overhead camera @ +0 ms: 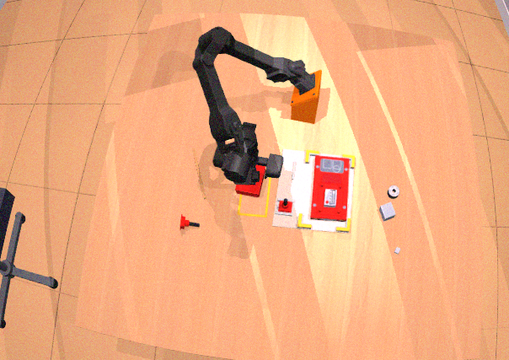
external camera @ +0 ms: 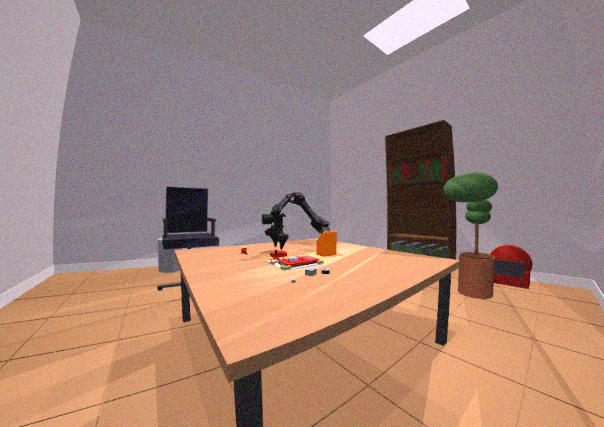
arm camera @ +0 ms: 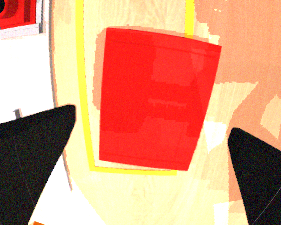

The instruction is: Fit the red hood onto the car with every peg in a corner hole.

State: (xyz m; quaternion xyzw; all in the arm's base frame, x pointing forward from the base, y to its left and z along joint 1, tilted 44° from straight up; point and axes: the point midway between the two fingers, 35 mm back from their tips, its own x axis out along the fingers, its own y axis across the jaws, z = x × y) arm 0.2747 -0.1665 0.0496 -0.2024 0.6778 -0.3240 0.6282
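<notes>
Now: gripper tip 3 cm above the red hood.
</notes>
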